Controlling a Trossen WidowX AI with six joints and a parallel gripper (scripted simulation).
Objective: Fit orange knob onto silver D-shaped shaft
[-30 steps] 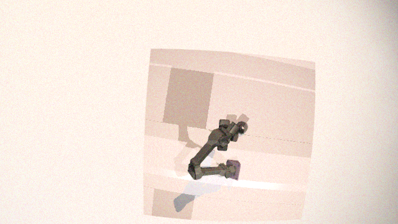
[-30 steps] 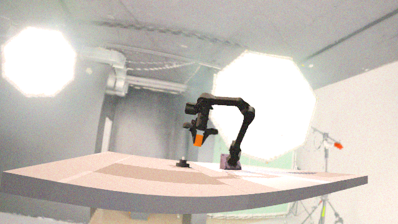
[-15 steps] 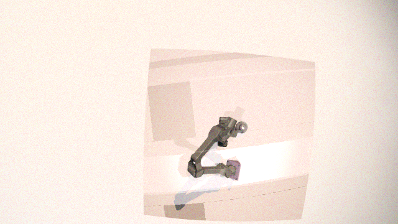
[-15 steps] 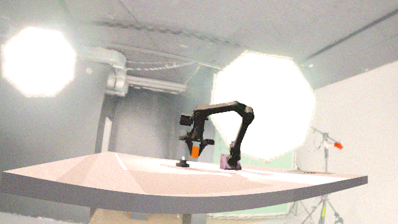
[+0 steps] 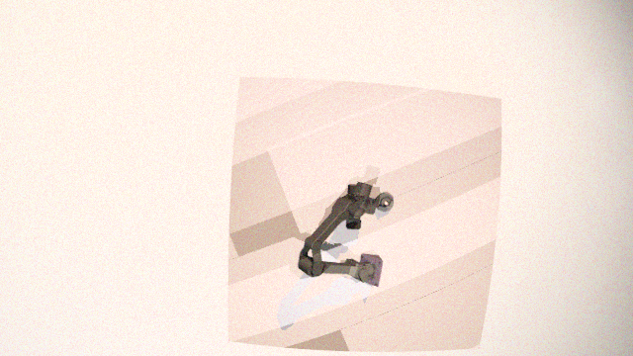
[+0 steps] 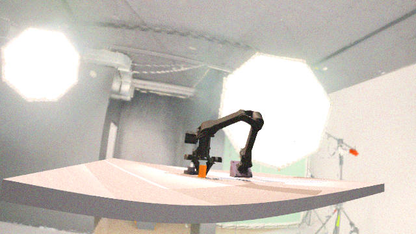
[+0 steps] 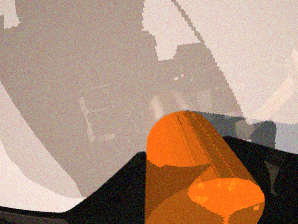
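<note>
Now: the orange knob 30 mm above my gripper tip. Round my gripper tip: dark round pedestal (20 mm ahead, 140 mm to the right, 20 mm above).
</note>
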